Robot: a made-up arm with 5 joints.
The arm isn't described. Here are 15 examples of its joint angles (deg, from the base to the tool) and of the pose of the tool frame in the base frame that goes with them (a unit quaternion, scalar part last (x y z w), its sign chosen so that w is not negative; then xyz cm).
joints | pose
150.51 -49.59 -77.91 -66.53 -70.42 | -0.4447 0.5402 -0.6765 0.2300 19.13 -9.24 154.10
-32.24 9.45 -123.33 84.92 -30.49 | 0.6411 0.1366 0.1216 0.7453 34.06 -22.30 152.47
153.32 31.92 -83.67 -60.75 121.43 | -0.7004 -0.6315 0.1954 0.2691 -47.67 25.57 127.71
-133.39 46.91 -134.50 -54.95 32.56 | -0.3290 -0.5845 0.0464 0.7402 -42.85 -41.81 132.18
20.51 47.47 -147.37 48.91 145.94 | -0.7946 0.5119 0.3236 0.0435 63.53 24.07 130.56
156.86 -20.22 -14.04 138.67 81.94 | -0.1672 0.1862 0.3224 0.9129 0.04 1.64 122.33
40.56 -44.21 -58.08 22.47 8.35 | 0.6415 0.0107 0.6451 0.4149 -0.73 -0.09 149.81
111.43 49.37 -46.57 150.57 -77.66 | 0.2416 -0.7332 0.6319 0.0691 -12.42 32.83 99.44
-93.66 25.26 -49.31 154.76 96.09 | -0.0892 -0.2337 0.9320 0.2622 -3.95 -29.48 114.60
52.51 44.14 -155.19 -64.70 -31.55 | 0.1142 -0.5721 0.7959 0.1618 31.42 41.62 140.95
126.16 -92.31 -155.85 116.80 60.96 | -0.7468 -0.2890 -0.3554 0.4821 42.29 -56.54 117.68
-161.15 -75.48 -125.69 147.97 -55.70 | 0.3479 -0.2833 -0.6528 0.6104 44.81 17.70 139.67
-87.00 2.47 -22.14 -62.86 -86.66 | 0.1579 0.1968 -0.1548 0.9552 -0.67 -24.34 128.22
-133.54 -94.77 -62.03 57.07 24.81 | -0.1113 -0.6995 -0.2300 0.6674 25.39 30.23 131.14
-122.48 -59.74 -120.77 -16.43 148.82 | 0.1763 -0.4805 0.8420 0.1704 24.18 42.42 154.47
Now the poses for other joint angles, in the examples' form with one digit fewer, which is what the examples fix.
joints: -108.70 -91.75 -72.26 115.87 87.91
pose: 0.111 -0.950 -0.273 0.098 10.3 37.4 128.6
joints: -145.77 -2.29 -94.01 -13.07 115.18
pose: -0.291 -0.909 0.252 0.160 -26.7 -15.3 157.1
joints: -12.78 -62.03 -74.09 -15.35 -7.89
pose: 0.071 -0.515 0.654 0.550 -28.9 6.3 152.9
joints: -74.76 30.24 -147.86 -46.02 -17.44
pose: -0.328 -0.425 0.265 0.801 9.6 -41.8 152.9
